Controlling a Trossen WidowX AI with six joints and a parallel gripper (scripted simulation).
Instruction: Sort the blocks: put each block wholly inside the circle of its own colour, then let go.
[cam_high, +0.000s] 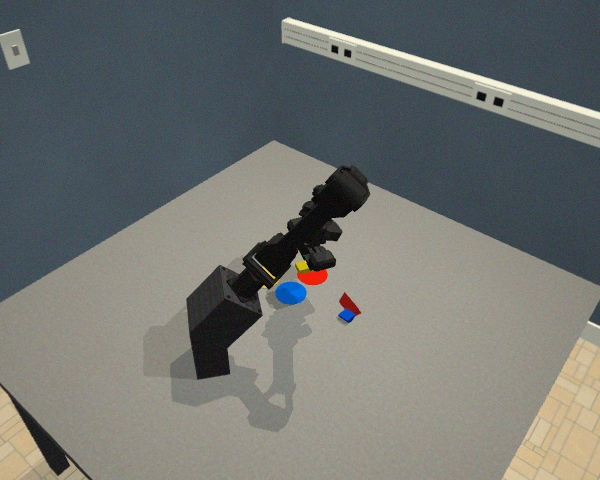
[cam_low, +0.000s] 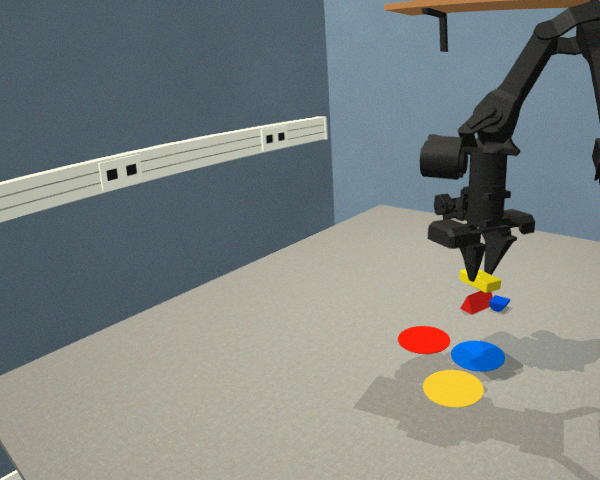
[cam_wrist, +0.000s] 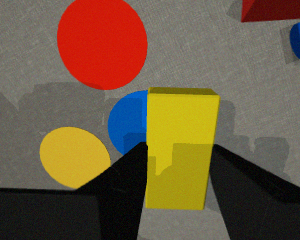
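Now: hand 1 cm past the yellow circle, 14 cm to the right of it and 15 cm above it. Round my hand: yellow block: 4 cm below; then red circle: 8 cm ahead, 3 cm to the left, 15 cm below; then blue circle: 2 cm behind, 5 cm to the left, 15 cm below.
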